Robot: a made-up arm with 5 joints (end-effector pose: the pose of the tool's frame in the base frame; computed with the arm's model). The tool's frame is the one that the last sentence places. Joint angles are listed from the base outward.
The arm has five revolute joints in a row. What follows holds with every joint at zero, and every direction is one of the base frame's. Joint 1 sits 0.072 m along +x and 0.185 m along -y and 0.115 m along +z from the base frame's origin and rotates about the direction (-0.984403, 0.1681, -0.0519), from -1.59 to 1.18 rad. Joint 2 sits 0.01 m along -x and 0.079 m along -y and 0.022 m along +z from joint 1 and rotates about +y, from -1.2 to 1.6 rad. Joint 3 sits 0.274 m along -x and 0.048 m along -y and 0.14 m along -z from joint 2 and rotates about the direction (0.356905, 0.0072, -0.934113), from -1.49 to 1.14 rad. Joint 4 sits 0.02 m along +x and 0.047 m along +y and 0.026 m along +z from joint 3 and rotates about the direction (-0.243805, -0.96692, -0.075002), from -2.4 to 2.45 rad. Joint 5 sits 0.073 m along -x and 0.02 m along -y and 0.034 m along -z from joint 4 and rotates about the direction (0.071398, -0.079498, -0.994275), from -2.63 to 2.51 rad. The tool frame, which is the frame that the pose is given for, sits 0.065 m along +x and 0.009 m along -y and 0.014 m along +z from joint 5; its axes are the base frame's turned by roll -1.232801, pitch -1.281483 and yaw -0.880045 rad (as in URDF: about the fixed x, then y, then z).
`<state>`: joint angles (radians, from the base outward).
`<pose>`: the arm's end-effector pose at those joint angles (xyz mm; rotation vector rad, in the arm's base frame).
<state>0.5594 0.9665 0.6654 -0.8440 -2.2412</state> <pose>-108.5 -81.8 366.2 -0.6037 0.1866 -0.3706</pose>
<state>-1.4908 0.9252 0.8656 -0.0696 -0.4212</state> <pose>-167.0 -304.6 -29.7 -0.6589 0.6072 -0.4620</pose>
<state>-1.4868 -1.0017 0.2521 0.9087 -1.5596</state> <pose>125.1 87.8 50.0 -0.5762 -1.0834 -2.7999</pose>
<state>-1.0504 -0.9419 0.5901 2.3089 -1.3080</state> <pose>102.2 -84.2 -86.0 1.2619 0.2809 1.7329</pose>
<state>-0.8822 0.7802 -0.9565 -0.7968 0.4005</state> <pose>-219.5 -361.0 53.9 -1.1553 -0.6035 0.0287</pose>
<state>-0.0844 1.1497 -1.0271 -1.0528 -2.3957</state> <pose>-137.3 -328.0 454.0 1.0707 0.5854 1.1219</pose>
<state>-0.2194 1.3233 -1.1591 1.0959 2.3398</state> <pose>-201.9 -420.0 272.9 -1.8471 1.4419 -1.5466</pose>
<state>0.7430 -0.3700 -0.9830 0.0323 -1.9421</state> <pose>-267.9 -438.6 32.3 -0.5980 -1.2967 1.8339</pose>
